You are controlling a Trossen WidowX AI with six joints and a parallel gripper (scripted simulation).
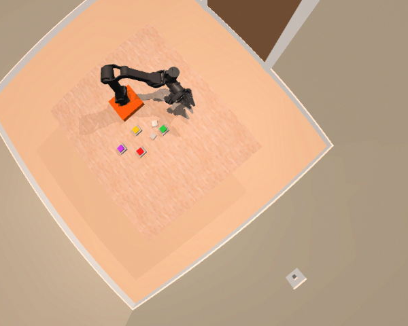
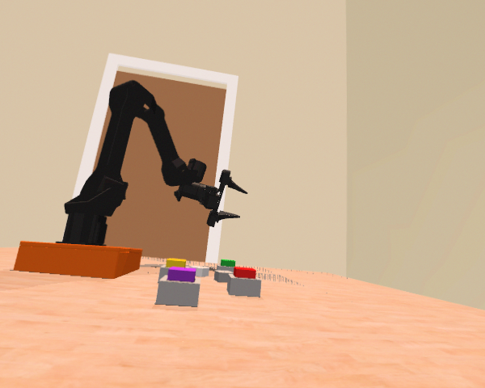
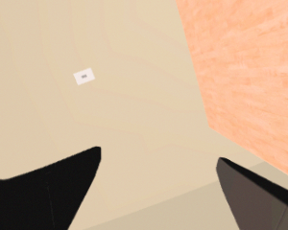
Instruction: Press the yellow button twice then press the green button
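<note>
Now: the yellow button 34 cm to the right of my gripper tip, 18 cm below it and 9 cm behind it. Round my gripper tip: pale block 23 cm to the right, 20 cm below, 7 cm behind; then small grey block 27 cm to the right, 20 cm below, 1 cm behind; then green button 20 cm to the right, 18 cm below, 1 cm behind.
</note>
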